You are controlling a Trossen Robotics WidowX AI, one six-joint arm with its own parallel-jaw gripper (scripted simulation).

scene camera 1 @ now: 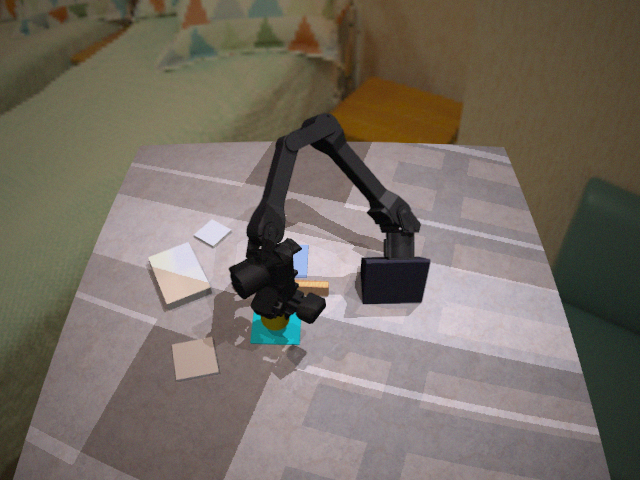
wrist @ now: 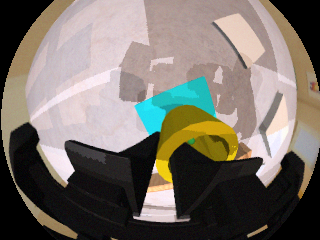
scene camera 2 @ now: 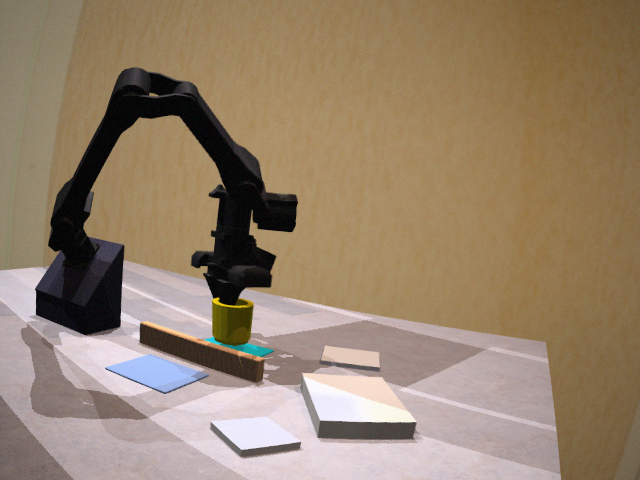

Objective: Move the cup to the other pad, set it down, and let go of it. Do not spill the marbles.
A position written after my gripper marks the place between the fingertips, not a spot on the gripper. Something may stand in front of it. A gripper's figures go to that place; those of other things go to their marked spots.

My gripper (wrist: 164, 136) is 10 cm from the lens. A yellow cup (wrist: 215, 139): 10 cm from the lens.
